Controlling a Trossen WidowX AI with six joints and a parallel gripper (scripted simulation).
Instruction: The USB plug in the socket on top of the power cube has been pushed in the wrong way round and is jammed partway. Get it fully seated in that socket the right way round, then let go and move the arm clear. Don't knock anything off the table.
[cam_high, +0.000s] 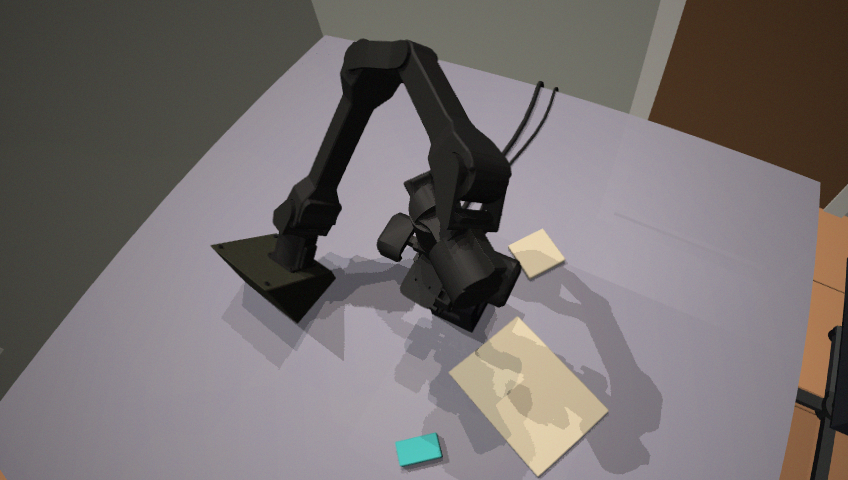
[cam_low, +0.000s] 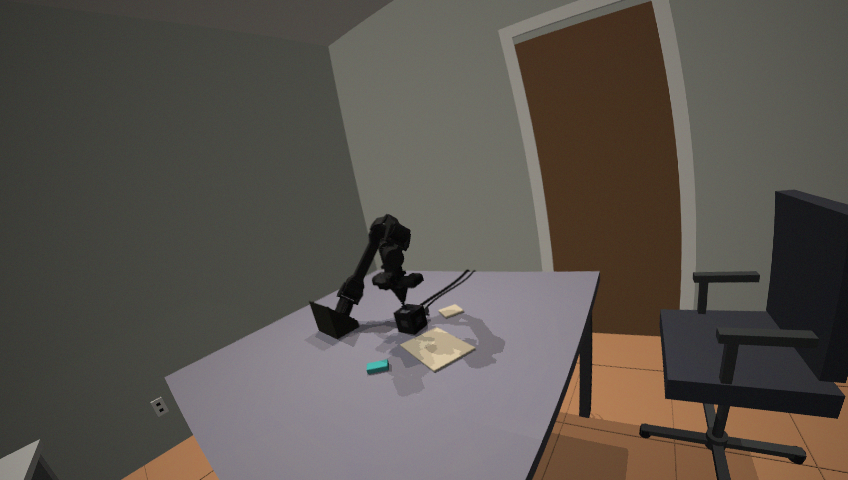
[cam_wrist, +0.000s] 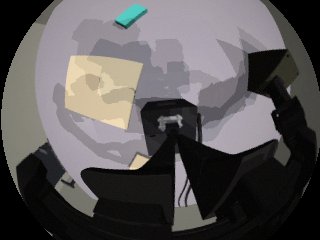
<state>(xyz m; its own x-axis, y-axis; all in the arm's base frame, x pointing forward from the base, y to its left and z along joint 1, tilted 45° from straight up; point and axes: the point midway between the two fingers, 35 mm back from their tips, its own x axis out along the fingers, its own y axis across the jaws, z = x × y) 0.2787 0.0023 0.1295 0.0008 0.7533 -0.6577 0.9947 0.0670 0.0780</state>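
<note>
Now: gripper tip 2 cm above the USB plug. Round my gripper tip: small cream pad: 6 cm ahead, 16 cm to the left, 11 cm below; then USB socket: 4 cm below; then large cream sheet: 17 cm ahead, 6 cm to the right, 11 cm below.
</note>
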